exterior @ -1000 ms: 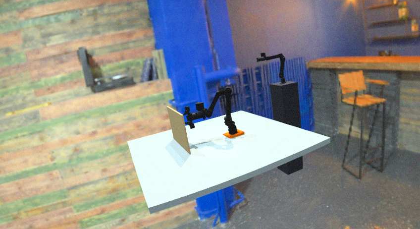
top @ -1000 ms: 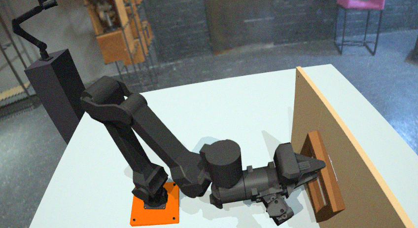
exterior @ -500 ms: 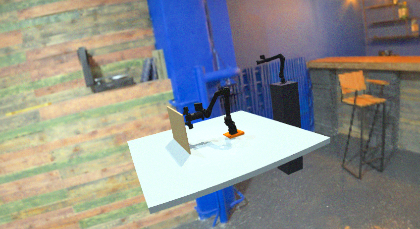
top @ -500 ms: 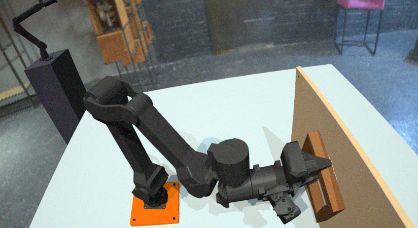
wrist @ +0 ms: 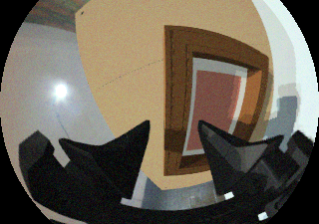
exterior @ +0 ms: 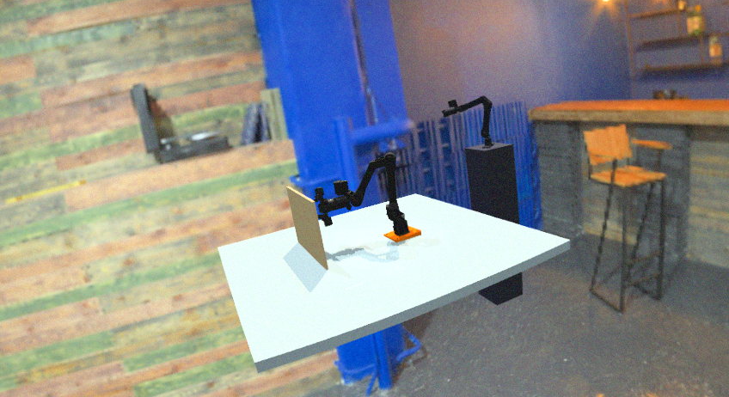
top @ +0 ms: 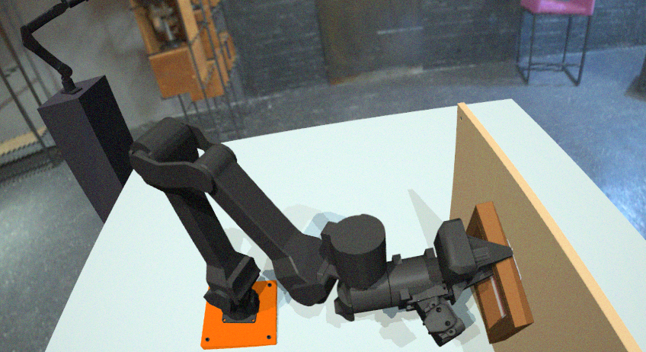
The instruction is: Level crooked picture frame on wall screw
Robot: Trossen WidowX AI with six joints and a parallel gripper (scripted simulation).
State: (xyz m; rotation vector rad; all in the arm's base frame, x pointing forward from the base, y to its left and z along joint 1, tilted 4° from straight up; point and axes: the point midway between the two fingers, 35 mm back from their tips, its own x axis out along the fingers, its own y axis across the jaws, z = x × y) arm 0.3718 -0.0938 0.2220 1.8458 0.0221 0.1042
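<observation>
Now: the brown picture frame 1 cm to the left of my gripper tip and 5 cm below it. Round my gripper tip: tan wall board: 1 cm ahead, 1 cm to the left, 6 cm below.
</observation>
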